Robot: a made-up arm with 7 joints. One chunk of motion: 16 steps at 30 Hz.
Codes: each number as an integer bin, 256 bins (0 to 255) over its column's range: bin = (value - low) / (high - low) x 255, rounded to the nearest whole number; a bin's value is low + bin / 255 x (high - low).
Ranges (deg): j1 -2..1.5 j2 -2..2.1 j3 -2.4..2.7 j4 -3.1..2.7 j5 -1.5..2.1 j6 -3.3..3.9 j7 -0.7..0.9
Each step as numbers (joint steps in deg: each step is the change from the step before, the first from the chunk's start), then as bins.
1 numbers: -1.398 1.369 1.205 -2.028 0.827 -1.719 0.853
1 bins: 44 210 180 47 165 56 248
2 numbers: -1.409 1.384 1.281 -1.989 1.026 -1.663 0.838
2 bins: 43 210 184 49 179 58 245
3 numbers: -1.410 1.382 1.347 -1.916 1.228 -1.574 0.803
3 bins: 43 210 187 52 193 61 240
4 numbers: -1.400 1.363 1.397 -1.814 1.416 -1.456 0.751
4 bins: 44 209 190 57 207 65 231
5 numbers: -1.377 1.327 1.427 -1.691 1.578 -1.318 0.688
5 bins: 45 207 191 62 218 70 221
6 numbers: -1.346 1.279 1.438 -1.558 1.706 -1.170 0.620
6 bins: 48 204 192 68 227 75 210
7 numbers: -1.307 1.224 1.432 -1.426 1.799 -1.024 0.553
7 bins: 50 201 192 74 234 81 200
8 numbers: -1.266 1.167 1.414 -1.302 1.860 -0.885 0.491
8 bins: 53 197 191 79 238 86 190
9 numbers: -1.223 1.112 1.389 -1.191 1.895 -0.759 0.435
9 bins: 57 194 189 84 240 90 181
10 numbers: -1.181 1.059 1.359 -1.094 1.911 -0.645 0.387
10 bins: 60 190 188 88 242 94 173
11 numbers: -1.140 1.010 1.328 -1.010 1.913 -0.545 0.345
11 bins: 63 187 186 92 242 98 167
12 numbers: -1.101 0.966 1.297 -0.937 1.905 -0.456 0.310
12 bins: 65 184 185 95 241 101 161
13 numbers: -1.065 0.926 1.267 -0.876 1.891 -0.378 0.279
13 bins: 68 182 183 98 240 103 156
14 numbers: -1.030 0.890 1.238 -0.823 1.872 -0.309 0.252
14 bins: 71 180 182 100 239 106 152
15 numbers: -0.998 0.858 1.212 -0.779 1.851 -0.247 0.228
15 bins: 73 178 181 102 237 108 148
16 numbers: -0.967 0.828 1.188 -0.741 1.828 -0.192 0.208
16 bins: 75 176 179 104 236 110 145
